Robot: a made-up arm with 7 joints. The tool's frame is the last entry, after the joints. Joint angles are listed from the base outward. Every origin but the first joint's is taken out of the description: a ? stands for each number. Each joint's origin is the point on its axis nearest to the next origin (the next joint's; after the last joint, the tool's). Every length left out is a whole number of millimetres.
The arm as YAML. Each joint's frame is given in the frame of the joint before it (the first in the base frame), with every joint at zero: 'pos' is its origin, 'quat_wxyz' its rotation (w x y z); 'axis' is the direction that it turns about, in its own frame. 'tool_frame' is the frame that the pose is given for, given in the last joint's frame.
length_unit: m
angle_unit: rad
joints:
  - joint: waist
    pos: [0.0, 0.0, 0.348]
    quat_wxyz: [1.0, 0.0, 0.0, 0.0]
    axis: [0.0, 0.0, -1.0]
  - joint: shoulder
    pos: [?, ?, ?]
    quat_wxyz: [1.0, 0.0, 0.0, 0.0]
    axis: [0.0, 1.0, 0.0]
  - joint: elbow
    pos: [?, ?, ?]
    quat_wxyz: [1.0, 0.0, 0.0, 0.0]
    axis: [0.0, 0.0, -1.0]
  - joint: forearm
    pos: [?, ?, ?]
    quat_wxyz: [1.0, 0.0, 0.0, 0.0]
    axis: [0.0, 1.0, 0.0]
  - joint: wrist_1
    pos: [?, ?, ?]
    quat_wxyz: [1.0, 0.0, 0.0, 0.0]
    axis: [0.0, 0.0, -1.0]
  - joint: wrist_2
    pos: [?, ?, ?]
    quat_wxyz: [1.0, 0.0, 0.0, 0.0]
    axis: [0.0, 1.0, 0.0]
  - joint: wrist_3
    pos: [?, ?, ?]
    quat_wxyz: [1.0, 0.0, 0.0, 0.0]
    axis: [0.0, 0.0, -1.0]
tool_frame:
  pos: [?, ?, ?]
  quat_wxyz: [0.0, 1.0, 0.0, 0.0]
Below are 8 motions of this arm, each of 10 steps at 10 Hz.
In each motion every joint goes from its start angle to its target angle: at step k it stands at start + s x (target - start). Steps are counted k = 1, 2, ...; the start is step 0. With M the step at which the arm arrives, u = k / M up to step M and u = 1 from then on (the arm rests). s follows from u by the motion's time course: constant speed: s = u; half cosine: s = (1 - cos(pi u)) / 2; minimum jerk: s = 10 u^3 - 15 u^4 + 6 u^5.
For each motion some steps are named. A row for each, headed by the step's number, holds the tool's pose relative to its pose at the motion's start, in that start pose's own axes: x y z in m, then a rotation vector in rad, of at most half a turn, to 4 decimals.
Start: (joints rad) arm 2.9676 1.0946 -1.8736 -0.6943 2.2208 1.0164 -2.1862
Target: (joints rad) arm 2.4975 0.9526 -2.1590 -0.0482 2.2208 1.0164 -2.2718
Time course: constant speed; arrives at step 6
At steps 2, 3, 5, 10:
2: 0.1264 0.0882 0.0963 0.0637 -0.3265 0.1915
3: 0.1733 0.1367 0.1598 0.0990 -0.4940 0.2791
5: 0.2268 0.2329 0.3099 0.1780 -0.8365 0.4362
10: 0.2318 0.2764 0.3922 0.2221 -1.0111 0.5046

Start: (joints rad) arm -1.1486 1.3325 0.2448 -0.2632 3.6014 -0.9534 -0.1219
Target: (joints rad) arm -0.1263 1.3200 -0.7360 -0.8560 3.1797 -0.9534 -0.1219
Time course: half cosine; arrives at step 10
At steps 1, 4, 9, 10:
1: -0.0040 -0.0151 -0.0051 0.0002 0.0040 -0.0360
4: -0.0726 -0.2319 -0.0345 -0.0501 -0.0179 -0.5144
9: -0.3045 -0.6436 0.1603 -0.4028 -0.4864 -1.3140
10: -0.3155 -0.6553 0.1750 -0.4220 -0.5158 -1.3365

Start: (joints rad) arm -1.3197 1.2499 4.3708 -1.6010 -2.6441 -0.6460 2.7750
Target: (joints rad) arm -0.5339 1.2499 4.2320 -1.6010 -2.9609 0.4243 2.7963
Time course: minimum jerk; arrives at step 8
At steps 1, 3, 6, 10:
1: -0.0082 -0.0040 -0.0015 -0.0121 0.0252 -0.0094
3: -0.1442 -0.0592 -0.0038 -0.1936 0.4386 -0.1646
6: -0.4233 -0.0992 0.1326 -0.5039 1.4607 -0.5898
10: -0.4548 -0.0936 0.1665 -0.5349 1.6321 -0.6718

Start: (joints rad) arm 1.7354 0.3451 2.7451 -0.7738 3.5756 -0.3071 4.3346
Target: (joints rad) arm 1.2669 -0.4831 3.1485 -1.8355 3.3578 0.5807 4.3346
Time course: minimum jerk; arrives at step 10
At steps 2, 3, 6, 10:
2: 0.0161 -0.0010 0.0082 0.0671 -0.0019 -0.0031
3: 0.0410 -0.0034 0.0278 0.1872 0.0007 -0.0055
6: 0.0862 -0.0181 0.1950 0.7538 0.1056 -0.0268
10: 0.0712 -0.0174 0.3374 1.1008 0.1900 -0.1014

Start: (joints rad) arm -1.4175 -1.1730 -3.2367 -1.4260 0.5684 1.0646 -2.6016
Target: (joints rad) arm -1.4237 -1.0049 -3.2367 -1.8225 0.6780 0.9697 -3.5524
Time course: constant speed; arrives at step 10
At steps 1, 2, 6, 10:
1: 0.0112 -0.0187 0.0085 -0.0468 -0.0394 -0.1174
2: 0.0215 -0.0373 0.0179 -0.0902 -0.0827 -0.2350
6: 0.0536 -0.1087 0.0636 -0.2273 -0.2938 -0.7031
10: 0.0704 -0.1730 0.1199 -0.2994 -0.5629 -1.1589

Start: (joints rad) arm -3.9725 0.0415 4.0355 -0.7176 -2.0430 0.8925 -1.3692
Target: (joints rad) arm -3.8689 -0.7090 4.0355 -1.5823 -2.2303 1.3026 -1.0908
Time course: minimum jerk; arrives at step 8
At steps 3, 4, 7, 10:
3: -0.0058 0.1224 -0.0284 0.2347 -0.2035 0.0143
4: 0.0044 0.2198 -0.0288 0.3891 -0.3984 0.0240
7: 0.0601 0.3987 0.0294 0.5824 -0.8809 0.0546
10: 0.0625 0.4037 0.0324 0.5852 -0.8978 0.0562

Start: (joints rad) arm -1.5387 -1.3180 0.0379 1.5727 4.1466 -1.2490 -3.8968
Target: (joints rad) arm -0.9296 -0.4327 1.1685 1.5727 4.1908 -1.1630 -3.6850
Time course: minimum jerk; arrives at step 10
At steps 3, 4, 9, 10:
3: 0.0001 -0.0050 -0.0377 0.2449 -0.0998 0.0688
4: 0.0028 0.0042 -0.0635 0.4902 -0.1862 0.1220
9: 0.0027 0.0821 -0.0098 1.6651 -0.4821 0.1957
10: 0.0025 0.0823 -0.0076 1.6807 -0.4850 0.1948

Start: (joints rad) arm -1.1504 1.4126 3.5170 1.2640 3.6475 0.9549 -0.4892
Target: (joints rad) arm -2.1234 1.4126 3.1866 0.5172 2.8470 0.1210 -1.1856
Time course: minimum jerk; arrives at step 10
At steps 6, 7, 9, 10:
6: -0.0551 -0.3516 0.1513 -0.8241 -0.4733 -1.3299
7: -0.0851 -0.4101 0.2183 -0.9211 -0.6645 -1.6465
9: -0.1182 -0.4569 0.2937 -0.9625 -0.8938 -1.9530
10: -0.1201 -0.4591 0.2982 -0.9628 -0.9076 -1.9694

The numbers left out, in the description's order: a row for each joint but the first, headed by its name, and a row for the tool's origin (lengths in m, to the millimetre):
shoulder: 0.0 -0.009 0.0
elbow: 0.0 0.0 0.402
forearm: 0.0 -0.014 0.0
wrist_1: 0.0 0.0 0.244
wrist_2: 0.0 0.0 0.0
wrist_3: 0.0 0.0 0.133
tool: 0.0 0.0 0.0

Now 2 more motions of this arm.
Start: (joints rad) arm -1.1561 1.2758 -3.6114 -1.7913 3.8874 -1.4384 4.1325
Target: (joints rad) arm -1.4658 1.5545 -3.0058 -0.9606 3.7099 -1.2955 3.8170
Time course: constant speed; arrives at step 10
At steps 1, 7, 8, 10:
1: -0.0243 0.0039 -0.0073 0.0018 0.0276 0.0363
7: -0.1269 0.0193 -0.0529 0.0390 0.0686 0.2747
8: -0.1352 0.0225 -0.0628 0.0501 0.0528 0.3138
10: -0.1433 0.0319 -0.0854 0.0772 0.0014 0.3867

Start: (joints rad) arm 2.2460 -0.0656 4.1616 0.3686 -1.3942 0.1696 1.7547
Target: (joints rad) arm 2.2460 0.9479 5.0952 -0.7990 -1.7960 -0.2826 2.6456
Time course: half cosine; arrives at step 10
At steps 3, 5, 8, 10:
3: -0.1033 0.1962 0.0837 0.4310 0.1783 0.2751
5: -0.2307 0.3677 0.2919 1.0150 0.3048 0.6851
8: -0.3334 0.3938 0.5749 1.6812 0.2634 1.2634
10: -0.3434 0.3775 0.6234 1.8030 0.2212 1.4006

